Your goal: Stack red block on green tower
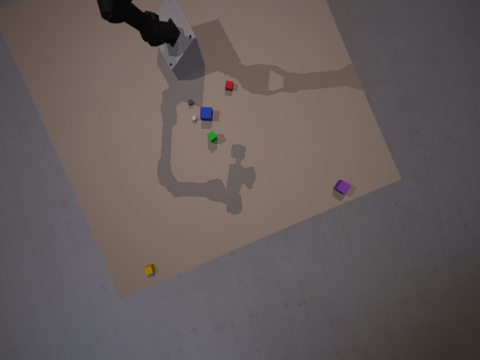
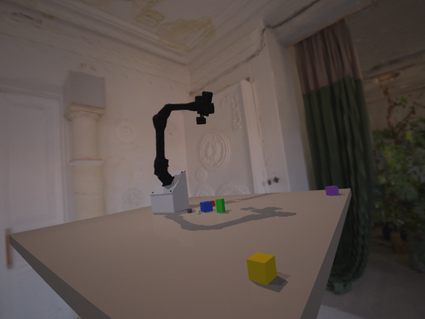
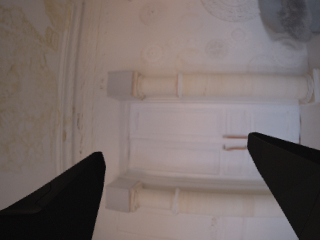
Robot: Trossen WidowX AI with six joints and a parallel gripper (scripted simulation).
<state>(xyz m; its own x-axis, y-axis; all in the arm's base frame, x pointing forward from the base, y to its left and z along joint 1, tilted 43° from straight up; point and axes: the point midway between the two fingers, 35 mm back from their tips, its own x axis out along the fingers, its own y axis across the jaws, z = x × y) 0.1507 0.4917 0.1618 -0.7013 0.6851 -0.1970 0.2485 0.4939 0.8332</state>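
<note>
Now: the red block 13 cm ahead of my gripper tip, 18 cm to the right of it and 63 cm below it. From my gripper tip the other things lie so: blue block: 18 cm ahead, 32 cm to the right, 62 cm below; then small white cube: 16 cm ahead, 37 cm to the right, 64 cm below; then small grey cube: 10 cm ahead, 35 cm to the right, 63 cm below.
</note>
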